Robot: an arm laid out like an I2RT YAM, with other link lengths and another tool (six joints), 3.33 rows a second.
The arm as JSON. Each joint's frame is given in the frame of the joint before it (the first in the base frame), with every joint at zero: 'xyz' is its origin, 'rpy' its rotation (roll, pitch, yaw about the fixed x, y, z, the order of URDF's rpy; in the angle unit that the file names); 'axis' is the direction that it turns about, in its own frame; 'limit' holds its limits. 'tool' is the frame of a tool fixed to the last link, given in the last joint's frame.
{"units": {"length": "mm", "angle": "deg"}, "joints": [
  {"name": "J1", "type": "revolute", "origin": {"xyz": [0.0, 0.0, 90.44], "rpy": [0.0, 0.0, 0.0]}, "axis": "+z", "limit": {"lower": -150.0, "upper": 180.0}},
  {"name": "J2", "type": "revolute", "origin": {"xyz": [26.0, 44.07, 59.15], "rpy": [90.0, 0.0, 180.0]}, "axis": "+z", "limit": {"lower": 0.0, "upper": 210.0}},
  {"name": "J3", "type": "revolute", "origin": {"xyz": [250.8, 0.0, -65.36], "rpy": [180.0, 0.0, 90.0]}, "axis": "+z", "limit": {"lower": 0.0, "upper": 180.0}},
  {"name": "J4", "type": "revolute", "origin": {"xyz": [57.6, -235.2, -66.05], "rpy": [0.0, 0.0, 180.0]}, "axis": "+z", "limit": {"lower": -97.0, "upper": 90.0}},
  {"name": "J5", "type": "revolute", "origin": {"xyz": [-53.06, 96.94, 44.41], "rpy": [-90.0, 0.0, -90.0]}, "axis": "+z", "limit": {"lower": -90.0, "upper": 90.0}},
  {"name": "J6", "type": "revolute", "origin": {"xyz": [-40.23, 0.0, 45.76], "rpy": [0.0, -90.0, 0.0]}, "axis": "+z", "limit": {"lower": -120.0, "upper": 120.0}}
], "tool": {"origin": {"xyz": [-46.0, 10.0, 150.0], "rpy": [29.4, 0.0, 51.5]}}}
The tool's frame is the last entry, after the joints.
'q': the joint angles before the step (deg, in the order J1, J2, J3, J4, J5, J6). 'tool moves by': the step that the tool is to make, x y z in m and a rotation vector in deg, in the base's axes. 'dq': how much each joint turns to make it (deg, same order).
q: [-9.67 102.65 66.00 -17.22 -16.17 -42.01]
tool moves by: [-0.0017 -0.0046 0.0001 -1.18 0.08 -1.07]
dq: [0.01 -0.77 -0.59 -0.02 1.59 0.18]
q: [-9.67 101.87 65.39 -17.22 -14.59 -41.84]
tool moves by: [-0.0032 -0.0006 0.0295 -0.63 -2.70 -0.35]
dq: [0.00 -4.49 -0.18 -1.50 0.35 0.18]
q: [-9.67 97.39 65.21 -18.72 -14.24 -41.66]
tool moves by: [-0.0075 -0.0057 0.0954 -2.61 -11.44 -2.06]
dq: [-0.09 -12.56 -0.34 -0.28 1.85 0.96]
